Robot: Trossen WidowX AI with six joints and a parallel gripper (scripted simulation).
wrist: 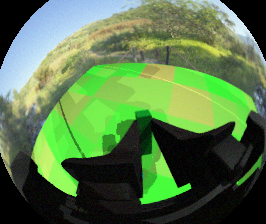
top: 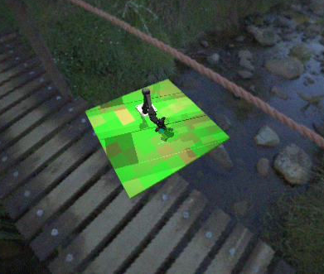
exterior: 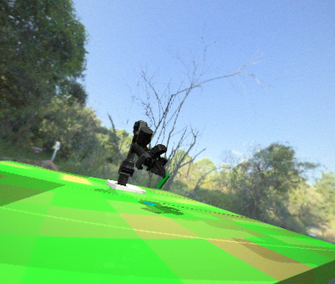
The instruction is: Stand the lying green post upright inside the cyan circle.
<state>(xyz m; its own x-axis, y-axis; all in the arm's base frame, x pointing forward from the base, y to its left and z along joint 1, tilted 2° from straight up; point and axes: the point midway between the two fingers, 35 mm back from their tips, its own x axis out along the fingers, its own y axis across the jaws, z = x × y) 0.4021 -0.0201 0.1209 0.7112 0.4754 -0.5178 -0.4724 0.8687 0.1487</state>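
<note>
The cyan circle is 120 mm below my gripper tip, 90 mm behind it and 10 mm to the left of it. Round my gripper tip: green post 20 mm below, 10 mm behind.
</note>
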